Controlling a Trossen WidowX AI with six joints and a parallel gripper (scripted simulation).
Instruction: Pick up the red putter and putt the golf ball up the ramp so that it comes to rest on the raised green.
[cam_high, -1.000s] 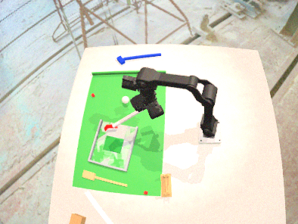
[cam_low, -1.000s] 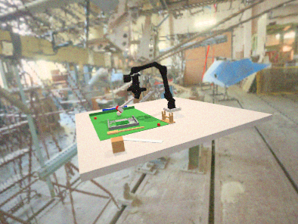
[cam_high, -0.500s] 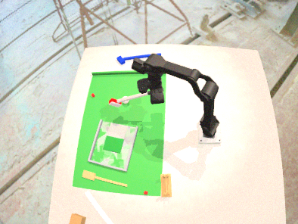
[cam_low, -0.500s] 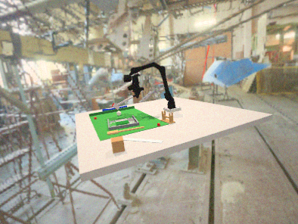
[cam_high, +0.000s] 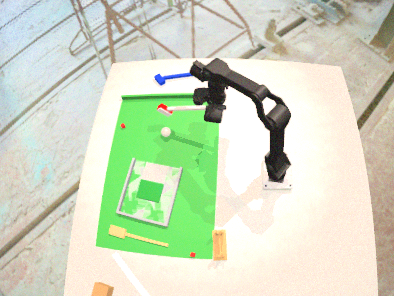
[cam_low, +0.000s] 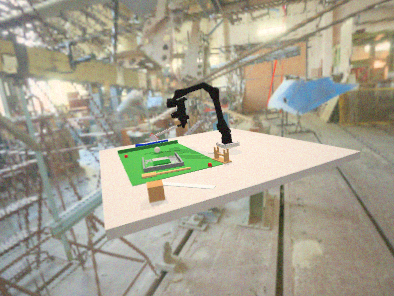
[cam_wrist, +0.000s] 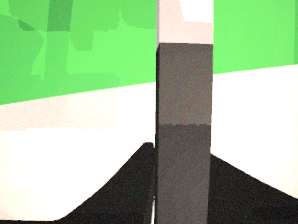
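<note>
My gripper tip is now 11 cm short of the red putter. The rest, counted from my gripper tip: white golf ball (22 cm ahead, 6 cm to the left, 12 cm below); then green mat (21 cm ahead, 21 cm to the left, 14 cm below); then blue putter (23 cm ahead, 28 cm to the right, 13 cm below).
</note>
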